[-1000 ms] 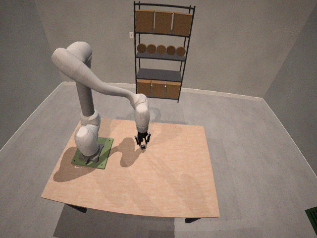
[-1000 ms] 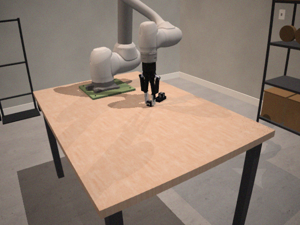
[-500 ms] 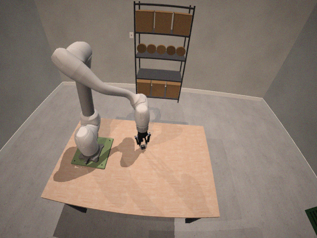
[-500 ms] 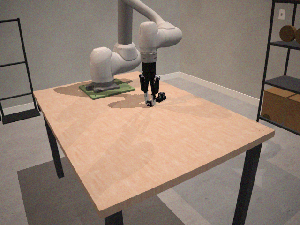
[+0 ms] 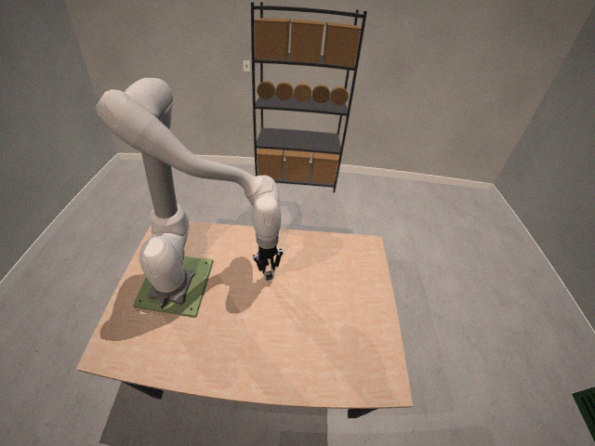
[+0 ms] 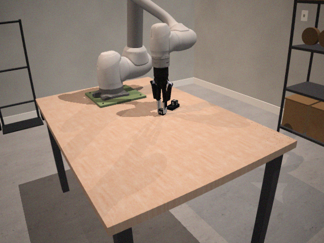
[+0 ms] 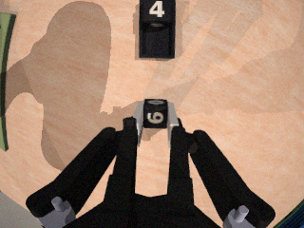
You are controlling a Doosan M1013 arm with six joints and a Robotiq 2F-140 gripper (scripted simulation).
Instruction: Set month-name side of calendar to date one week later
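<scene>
Right now the black tray is 100 mm to the left of my hand, 50 mm behind it and 30 mm below it.
</scene>
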